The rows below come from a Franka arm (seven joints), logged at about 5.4 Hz.
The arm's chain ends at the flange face. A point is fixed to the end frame.
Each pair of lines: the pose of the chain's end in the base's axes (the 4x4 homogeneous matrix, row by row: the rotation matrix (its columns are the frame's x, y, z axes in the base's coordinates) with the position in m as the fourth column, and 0 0 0 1 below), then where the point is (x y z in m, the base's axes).
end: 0.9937 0.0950 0.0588 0.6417; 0.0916 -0.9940 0.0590 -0.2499; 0.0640 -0.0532 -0.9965 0.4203; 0 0 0 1
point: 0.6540 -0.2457 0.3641
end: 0.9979 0.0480 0.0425 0.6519; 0.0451 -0.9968 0.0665 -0.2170; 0.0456 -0.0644 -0.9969 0.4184; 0 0 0 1
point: 0.6633 -0.2128 0.3620
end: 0.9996 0.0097 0.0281 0.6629; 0.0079 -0.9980 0.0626 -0.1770; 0.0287 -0.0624 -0.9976 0.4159; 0 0 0 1
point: 0.6735 -0.1734 0.3593
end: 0.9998 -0.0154 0.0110 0.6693; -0.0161 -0.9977 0.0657 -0.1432; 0.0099 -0.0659 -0.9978 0.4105; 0 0 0 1
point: 0.6789 -0.1396 0.3537
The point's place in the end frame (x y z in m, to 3 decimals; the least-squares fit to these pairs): 0.009 0.000 0.057
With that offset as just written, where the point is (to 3 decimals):
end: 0.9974 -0.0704 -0.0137 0.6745; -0.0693 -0.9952 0.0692 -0.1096; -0.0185 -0.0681 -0.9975 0.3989; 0 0 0 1
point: 0.683 -0.106 0.342
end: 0.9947 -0.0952 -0.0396 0.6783; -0.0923 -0.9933 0.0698 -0.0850; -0.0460 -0.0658 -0.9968 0.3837; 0 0 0 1
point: 0.685 -0.082 0.326
